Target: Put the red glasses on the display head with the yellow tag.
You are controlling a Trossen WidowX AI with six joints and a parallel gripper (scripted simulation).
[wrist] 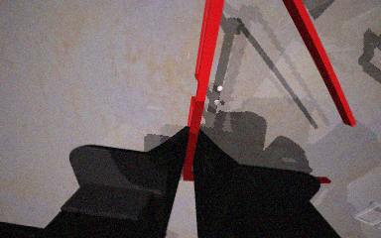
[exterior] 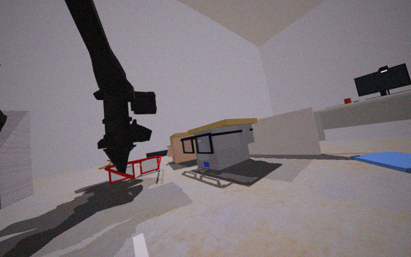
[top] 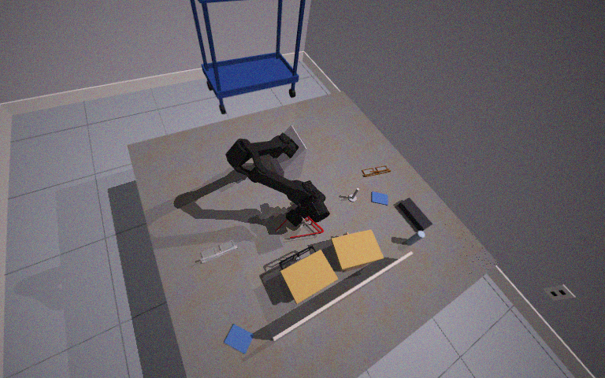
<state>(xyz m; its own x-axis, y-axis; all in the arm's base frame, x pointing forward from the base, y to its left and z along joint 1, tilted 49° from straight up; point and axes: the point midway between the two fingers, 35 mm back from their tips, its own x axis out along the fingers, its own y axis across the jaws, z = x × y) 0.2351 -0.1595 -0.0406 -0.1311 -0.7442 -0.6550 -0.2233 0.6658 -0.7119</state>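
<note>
My gripper tip is now 270 mm to the right of the white post, 40 mm short of it and 10 mm below it. From my gripper tip the other things lie so: white panel 360 mm ahead, 50 mm to the right, 40 mm above; then grey head 210 mm ahead, 140 mm to the right, 40 mm above; then tan head 220 mm ahead, 80 mm to the left, 40 mm above.
</note>
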